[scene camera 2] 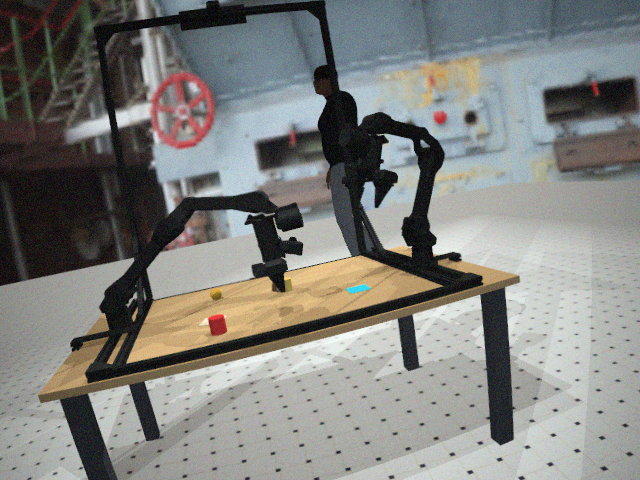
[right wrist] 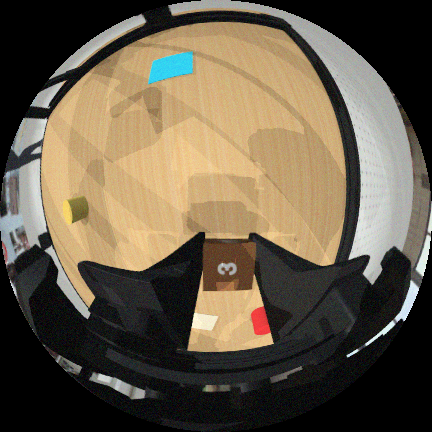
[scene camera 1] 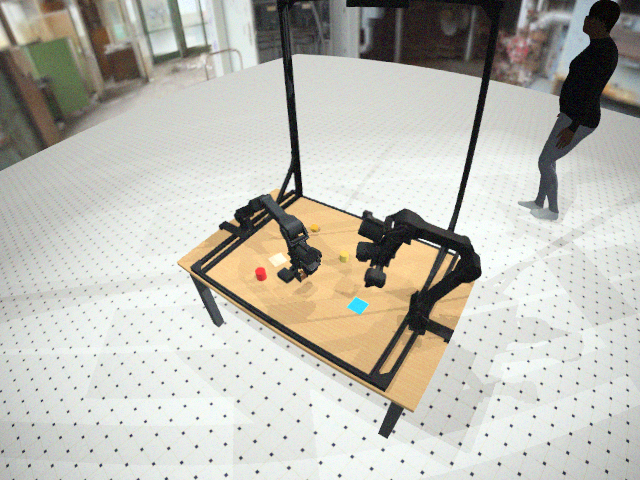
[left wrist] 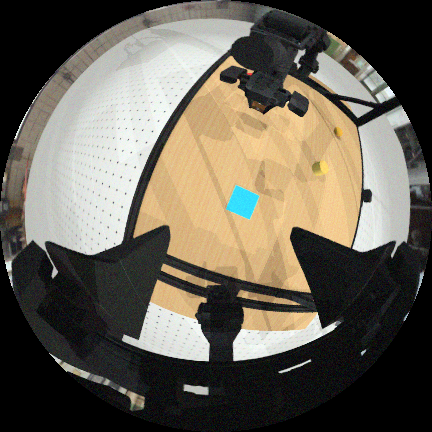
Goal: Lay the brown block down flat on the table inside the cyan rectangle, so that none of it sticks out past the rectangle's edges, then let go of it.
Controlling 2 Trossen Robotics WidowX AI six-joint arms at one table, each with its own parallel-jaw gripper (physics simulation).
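Frame: origin at the left arm's base, x down, y back, z left, level; metres.
Seen in the pictures: left gripper, fingertip midpoint: (scene camera 2: 365,208) (left wrist: 233,232); right gripper, fingertip midpoint: (scene camera 2: 283,290) (right wrist: 226,237) (scene camera 1: 303,279) (left wrist: 256,110); left arm's base, origin of the base link: (scene camera 2: 424,263) (scene camera 1: 417,324) (left wrist: 218,295); right arm's base, origin of the base link: (scene camera 2: 121,327) (scene camera 1: 246,227) (left wrist: 301,74).
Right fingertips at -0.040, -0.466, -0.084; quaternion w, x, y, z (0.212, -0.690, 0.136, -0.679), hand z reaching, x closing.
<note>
Pixels of each thing's top centre, then the offset from my right fingertips to it, as dx, dy, dz. "spot": a spot on its surface instead.
- brown block, middle of its top: (right wrist: 228,277) (left wrist: 261,100) (scene camera 2: 276,281) (scene camera 1: 300,273) -0.027, -0.012, -0.006
- cyan rectangle, surface spot: (right wrist: 172,67) (left wrist: 242,197) (scene camera 2: 355,289) (scene camera 1: 355,305) spot: +0.057, +0.218, +0.033
- red cylinder, middle of its top: (right wrist: 266,329) (scene camera 2: 215,317) (scene camera 1: 260,270) +0.017, -0.200, -0.014
- cream patch, surface spot: (right wrist: 205,321) (scene camera 1: 275,261) spot: +0.058, -0.177, -0.119
- yellow cylinder, middle of its top: (right wrist: 66,212) (left wrist: 323,166) (scene camera 2: 284,278) (scene camera 1: 344,253) +0.020, +0.118, -0.203
- small orange-yellow object, middle of its top: (scene camera 2: 214,288) (left wrist: 340,129) (scene camera 1: 314,224) +0.020, -0.068, -0.364
The brown block (scene camera 1: 303,277) (scene camera 2: 274,285) (left wrist: 258,106) (right wrist: 228,270), with a pale "3" on the face shown in the right wrist view, is between the fingers of my right gripper (scene camera 1: 301,279) (right wrist: 226,237), which is shut on it and holds it above the table. The fingers partly hide it in the scene views. The cyan rectangle (scene camera 1: 357,305) (scene camera 2: 358,289) (left wrist: 243,202) (right wrist: 172,67) lies on the table, to the right of the block in both scene views. My left gripper (scene camera 2: 369,198) (left wrist: 233,232) is open and empty, high above the table.
A red cylinder (scene camera 1: 261,273) (scene camera 2: 217,324) (right wrist: 260,321) stands near a cream patch (scene camera 1: 277,259) (right wrist: 205,321). A yellow cylinder (scene camera 1: 344,256) (left wrist: 320,167) (right wrist: 75,209) and a small orange-yellow object (scene camera 1: 314,227) (scene camera 2: 215,293) (left wrist: 338,132) are farther back. A black frame borders the table.
</note>
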